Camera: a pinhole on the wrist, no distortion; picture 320 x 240 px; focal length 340.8 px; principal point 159.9 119.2 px. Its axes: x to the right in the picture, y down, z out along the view. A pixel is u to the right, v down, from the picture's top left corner.
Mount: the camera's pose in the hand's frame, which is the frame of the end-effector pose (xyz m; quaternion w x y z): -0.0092 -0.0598 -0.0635 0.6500 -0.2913 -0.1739 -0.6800
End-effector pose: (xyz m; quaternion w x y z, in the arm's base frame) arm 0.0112 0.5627 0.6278 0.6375 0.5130 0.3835 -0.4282
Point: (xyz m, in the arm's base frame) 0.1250 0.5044 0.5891
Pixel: 91 223
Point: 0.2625 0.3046 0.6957
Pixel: 150 114
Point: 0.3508 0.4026 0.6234
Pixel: 55 185
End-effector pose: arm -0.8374 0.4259 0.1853 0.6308 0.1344 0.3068 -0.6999
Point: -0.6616 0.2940 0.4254
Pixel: 244 10
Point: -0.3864 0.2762 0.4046
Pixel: 107 17
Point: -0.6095 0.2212 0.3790
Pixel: 203 78
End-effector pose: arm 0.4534 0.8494 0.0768 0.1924 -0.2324 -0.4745 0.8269
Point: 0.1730 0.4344 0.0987
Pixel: 230 66
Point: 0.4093 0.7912 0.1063
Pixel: 243 77
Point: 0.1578 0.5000 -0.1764
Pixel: 76 128
